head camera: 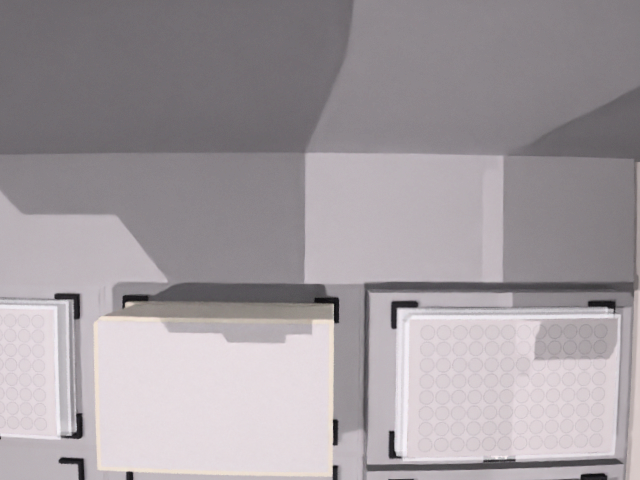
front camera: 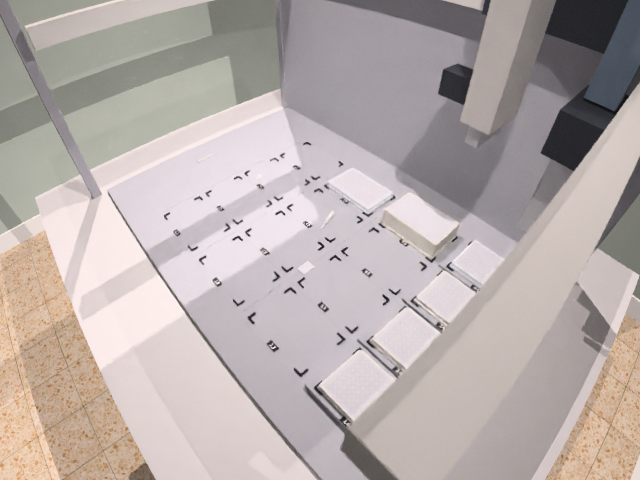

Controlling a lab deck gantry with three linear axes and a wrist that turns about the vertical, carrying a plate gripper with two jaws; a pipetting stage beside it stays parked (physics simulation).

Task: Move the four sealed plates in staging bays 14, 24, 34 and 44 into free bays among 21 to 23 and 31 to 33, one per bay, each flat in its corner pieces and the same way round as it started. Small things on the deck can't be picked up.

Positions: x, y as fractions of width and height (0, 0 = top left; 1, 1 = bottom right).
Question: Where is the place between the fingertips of my gripper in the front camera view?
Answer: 0.84, 0.45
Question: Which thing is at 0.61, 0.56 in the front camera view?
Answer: A bay 33.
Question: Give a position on a bay 22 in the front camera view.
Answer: At 0.45, 0.51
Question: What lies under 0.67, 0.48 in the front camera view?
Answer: A tall cream block.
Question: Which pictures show the tall cream block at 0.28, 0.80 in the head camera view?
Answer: The head camera view and the front camera view: all of them.
